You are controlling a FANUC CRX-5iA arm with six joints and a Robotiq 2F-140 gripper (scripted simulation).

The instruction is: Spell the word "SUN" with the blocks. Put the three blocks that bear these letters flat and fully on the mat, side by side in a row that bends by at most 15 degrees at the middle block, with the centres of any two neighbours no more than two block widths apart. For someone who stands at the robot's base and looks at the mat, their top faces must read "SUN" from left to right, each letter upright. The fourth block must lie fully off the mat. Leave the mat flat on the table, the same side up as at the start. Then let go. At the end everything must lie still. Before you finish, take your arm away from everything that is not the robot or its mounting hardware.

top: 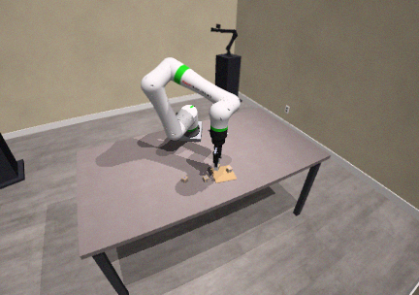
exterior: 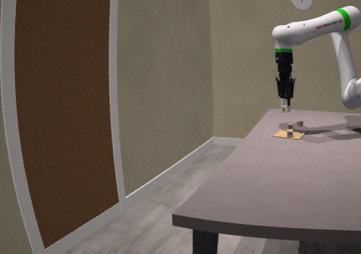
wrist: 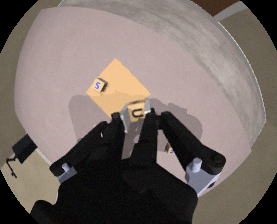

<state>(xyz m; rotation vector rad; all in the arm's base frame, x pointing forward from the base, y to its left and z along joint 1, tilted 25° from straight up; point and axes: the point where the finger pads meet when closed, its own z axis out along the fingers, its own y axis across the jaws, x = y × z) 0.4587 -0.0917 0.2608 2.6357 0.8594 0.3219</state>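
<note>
Now: hand 130 mm above the tan mat, 70 mm to the right of it and 20 mm past it. From my hand the other things lie so: tan letter block: 20 mm below.
</note>
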